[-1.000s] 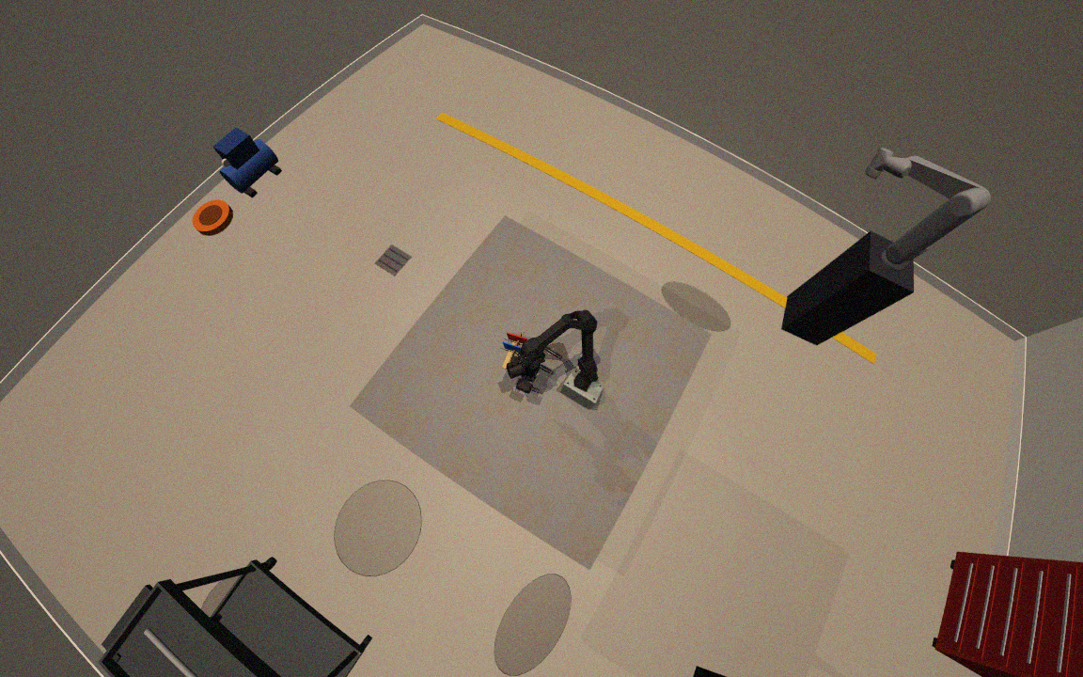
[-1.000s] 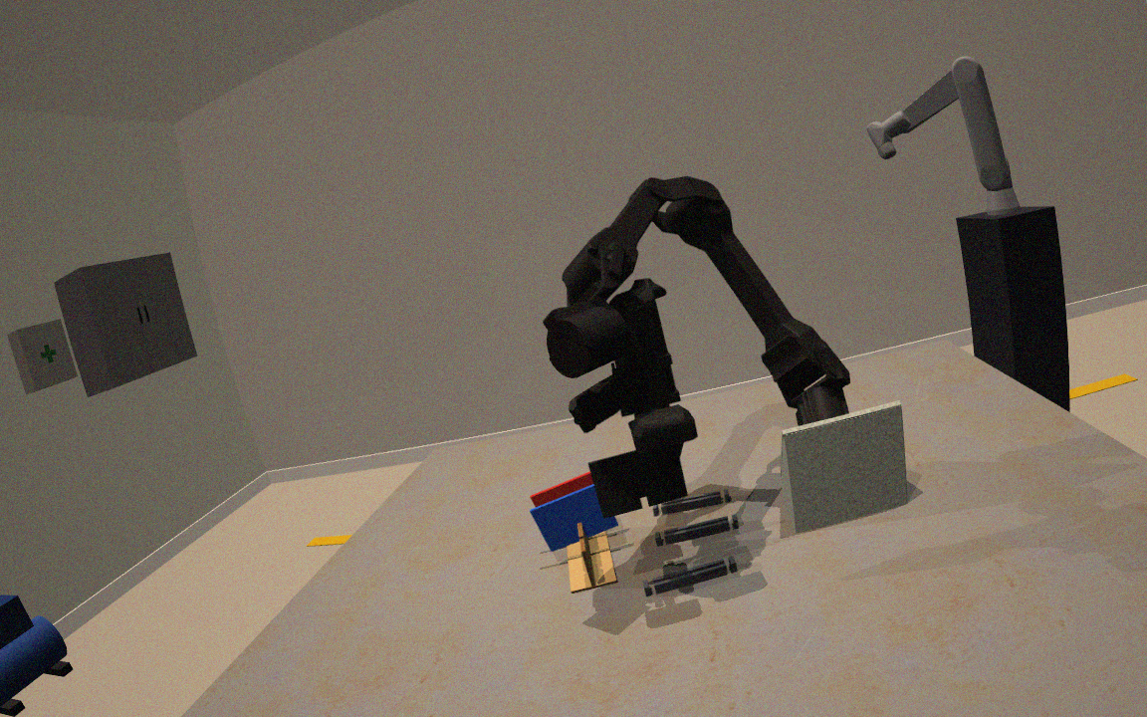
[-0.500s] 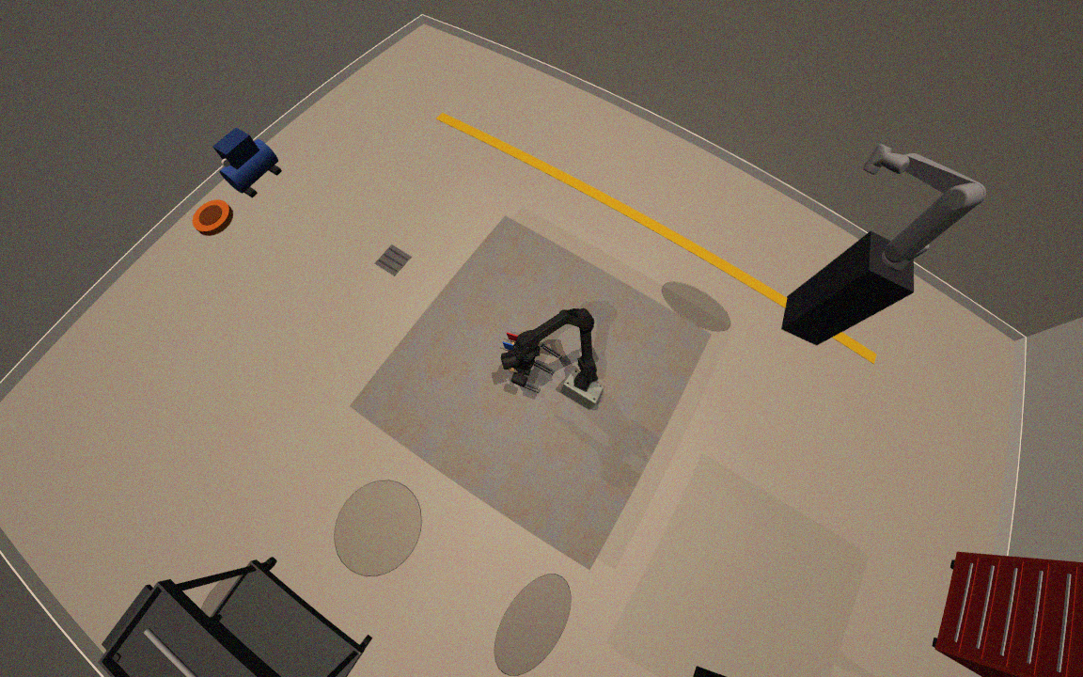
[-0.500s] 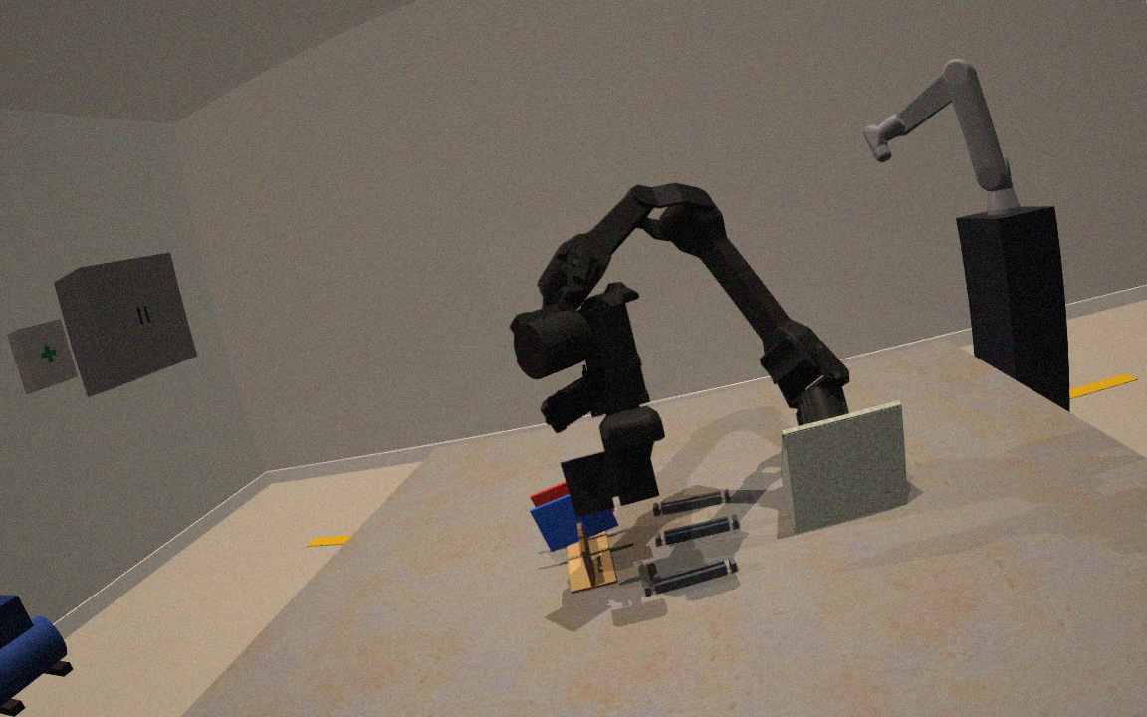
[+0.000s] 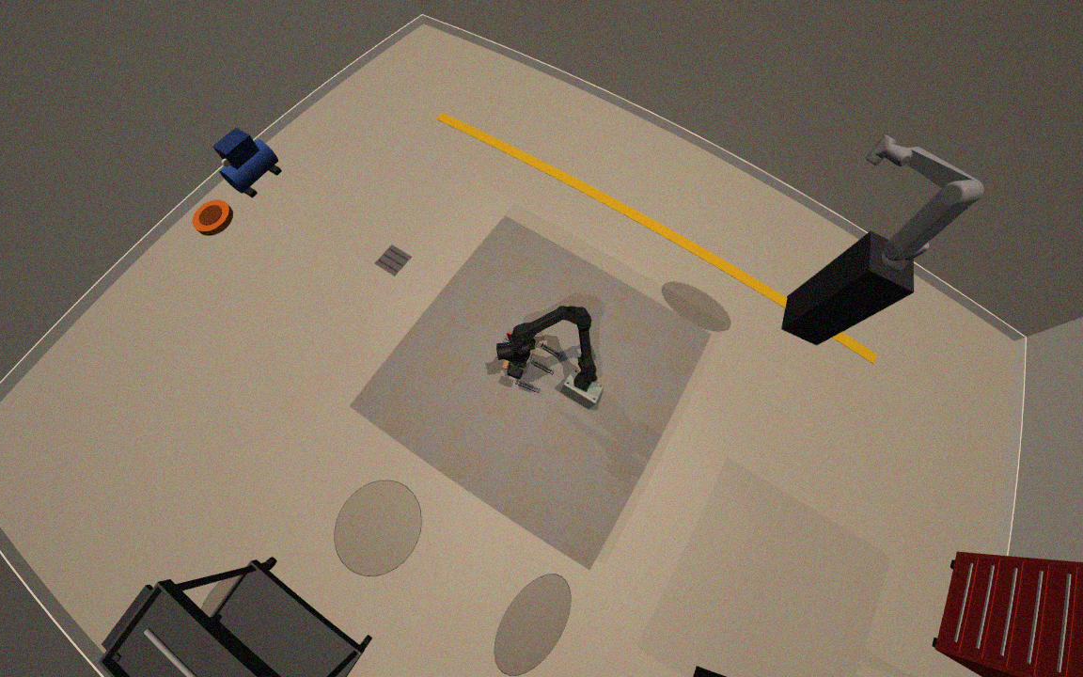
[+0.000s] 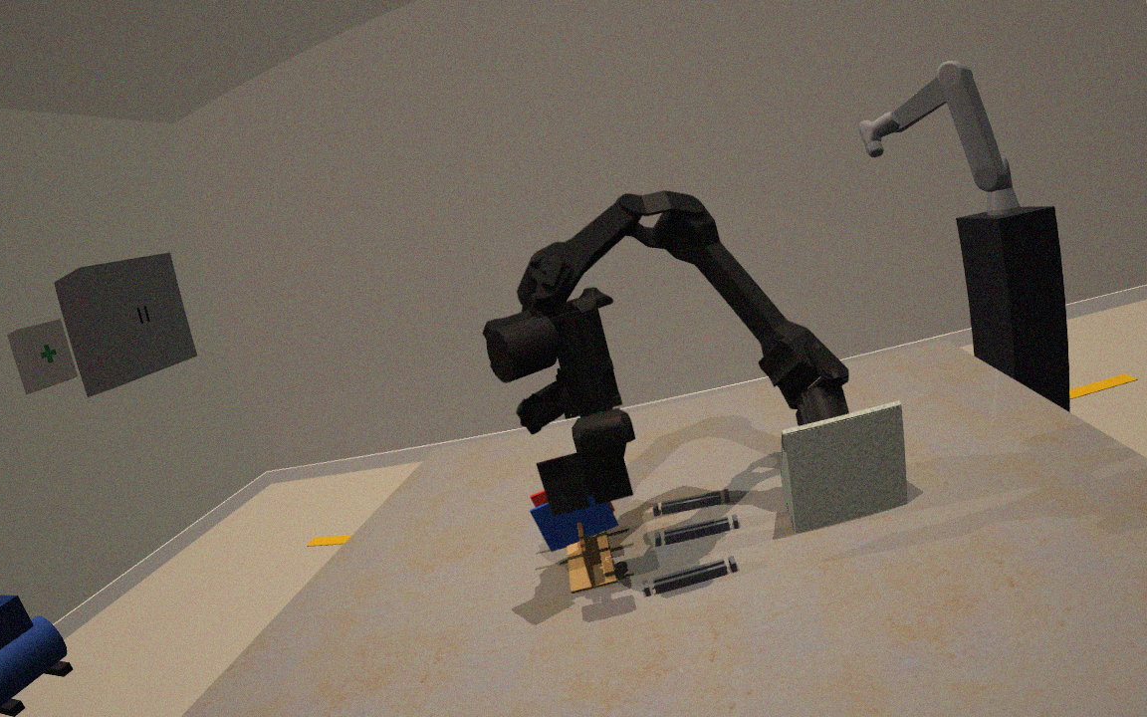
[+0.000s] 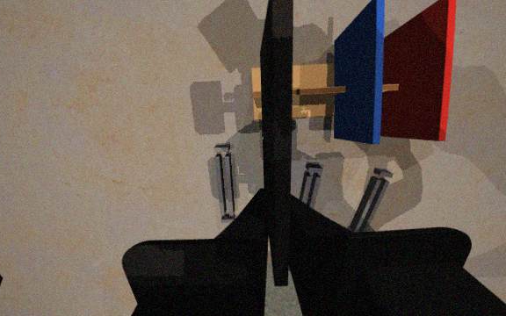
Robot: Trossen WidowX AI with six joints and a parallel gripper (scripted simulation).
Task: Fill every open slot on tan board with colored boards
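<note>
My gripper tip is 70 mm short of the blue board, 80 mm to the left of it and 80 mm above it. Round my gripper tip: tan board (60 mm ahead, 80 mm to the right, 110 mm below); red board (70 mm ahead, 130 mm to the right, 80 mm below); black board (30 mm ahead).
</note>
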